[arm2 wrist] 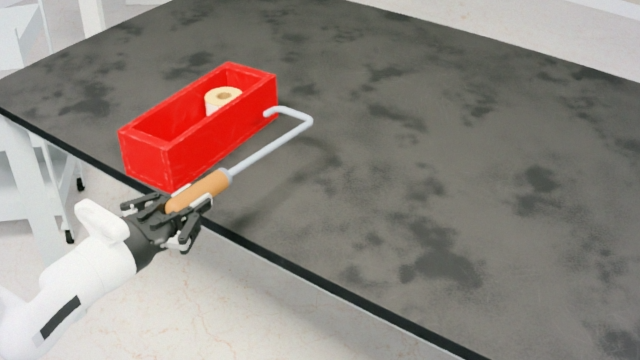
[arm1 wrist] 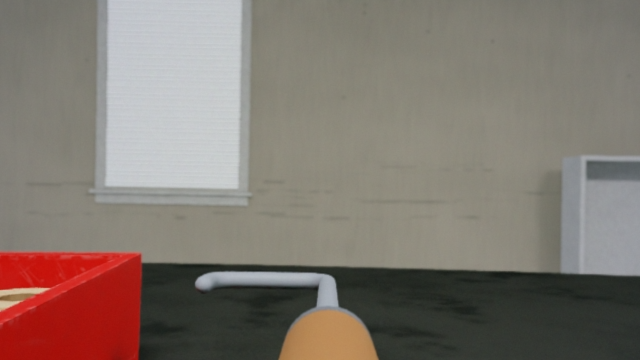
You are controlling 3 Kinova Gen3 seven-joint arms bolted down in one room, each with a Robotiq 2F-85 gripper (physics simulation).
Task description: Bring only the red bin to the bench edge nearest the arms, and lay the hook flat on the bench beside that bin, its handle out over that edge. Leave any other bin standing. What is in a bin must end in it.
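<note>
The red bin (arm1 wrist: 95, 310) (arm2 wrist: 220, 135) stands upright, its near short end close to the bench edge nearest the arms. A cream and white roll (arm1 wrist: 20, 296) (arm2 wrist: 222, 97) stands inside it. The hook (arm1 wrist: 270, 279) (arm2 wrist: 270, 147) has a grey rod and an orange handle. My arm1 gripper (arm2 wrist: 191, 198) is shut on the handle, at the near edge. The hook is roughly level beside the bin, apart from its shadow, so it hangs above the bench. Its bent tip overlaps the bin's far end in the arm2 wrist view. The arm2 and arm3 grippers do not show.
The dark bench top (arm1 wrist: 500, 320) (arm2 wrist: 350, 210) has a black front edge. A white wheeled cart (arm2 wrist: 30, 175) is partly visible at the left in the arm2 wrist view. In the arm1 wrist view, a window (arm1 wrist: 172, 100) and a grey cabinet (arm1 wrist: 572, 215) stand beyond the bench.
</note>
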